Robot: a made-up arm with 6 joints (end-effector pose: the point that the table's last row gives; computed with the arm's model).
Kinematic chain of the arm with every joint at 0, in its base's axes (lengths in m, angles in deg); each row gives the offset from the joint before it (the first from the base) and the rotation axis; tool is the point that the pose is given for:
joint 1: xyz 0 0 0.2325 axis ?
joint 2: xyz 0 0 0 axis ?
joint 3: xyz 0 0 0.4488 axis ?
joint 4: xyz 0 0 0 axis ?
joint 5: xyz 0.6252 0 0 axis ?
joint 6: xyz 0 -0.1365 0 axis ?
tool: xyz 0 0 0
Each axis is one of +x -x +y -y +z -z.
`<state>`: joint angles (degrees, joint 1 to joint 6).
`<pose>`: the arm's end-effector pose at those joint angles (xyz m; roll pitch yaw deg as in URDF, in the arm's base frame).
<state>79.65 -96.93 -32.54 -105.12 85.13 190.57</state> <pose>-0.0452 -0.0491 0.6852 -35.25 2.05 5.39</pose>
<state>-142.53 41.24 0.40 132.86 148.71 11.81</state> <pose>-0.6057 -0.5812 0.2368 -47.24 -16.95 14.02</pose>
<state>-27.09 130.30 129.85 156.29 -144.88 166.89</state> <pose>0.9186 -0.3295 -0.0078 164.73 -32.22 168.78</pose>
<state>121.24 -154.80 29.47 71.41 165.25 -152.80</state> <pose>0.4547 -0.6656 -0.3492 -136.25 0.51 135.20</pose>
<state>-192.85 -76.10 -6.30 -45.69 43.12 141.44</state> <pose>0.1461 0.0645 0.8933 10.60 -58.20 55.31</pose>
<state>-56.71 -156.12 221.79 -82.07 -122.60 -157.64</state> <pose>0.2339 -0.3905 -0.1143 -123.66 16.04 63.04</pose>
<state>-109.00 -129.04 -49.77 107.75 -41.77 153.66</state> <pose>0.1565 0.3268 0.5883 -169.81 -50.41 155.54</pose>
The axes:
joint 1: +z
joint 2: +y
joint 3: -y
joint 4: -x
joint 5: -y
joint 6: -x

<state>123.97 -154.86 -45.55 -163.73 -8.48 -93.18</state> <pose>0.0932 -0.3729 0.4289 81.62 -62.45 -61.15</pose>
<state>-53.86 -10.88 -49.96 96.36 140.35 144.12</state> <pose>0.2989 -0.3837 0.3844 157.15 -25.50 81.50</pose>
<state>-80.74 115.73 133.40 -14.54 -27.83 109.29</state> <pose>0.0322 -1.0185 0.1948 -95.26 9.33 -73.92</pose>
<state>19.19 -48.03 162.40 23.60 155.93 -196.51</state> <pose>-0.7570 -0.3959 0.1689 -143.09 -8.06 28.68</pose>
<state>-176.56 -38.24 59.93 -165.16 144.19 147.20</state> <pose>0.3393 -0.1118 1.2088 35.82 46.25 170.92</pose>
